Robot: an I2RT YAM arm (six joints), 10 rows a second.
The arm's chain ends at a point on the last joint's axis. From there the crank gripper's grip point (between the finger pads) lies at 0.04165 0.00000 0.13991 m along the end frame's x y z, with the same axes.
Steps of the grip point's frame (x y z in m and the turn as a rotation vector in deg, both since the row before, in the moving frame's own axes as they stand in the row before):
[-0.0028, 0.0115, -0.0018, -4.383, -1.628, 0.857]
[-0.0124, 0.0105, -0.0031, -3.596, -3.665, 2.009]
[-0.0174, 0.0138, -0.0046, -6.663, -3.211, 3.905]
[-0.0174, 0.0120, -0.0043, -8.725, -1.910, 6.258]
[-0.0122, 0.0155, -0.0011, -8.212, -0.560, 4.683]
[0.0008, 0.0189, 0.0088, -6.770, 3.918, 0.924]
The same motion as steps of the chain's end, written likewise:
[0.0013, 0.0002, -0.0025, -4.383, -1.628, 0.857]
[-0.0032, 0.0003, -0.0052, -3.596, -3.665, 2.009]
[-0.0089, -0.0051, -0.0056, -6.663, -3.211, 3.905]
[-0.0113, -0.0136, -0.0036, -8.725, -1.910, 6.258]
[-0.0099, -0.0078, 0.0002, -8.212, -0.560, 4.683]
[-0.0085, 0.0018, 0.0130, -6.770, 3.918, 0.924]

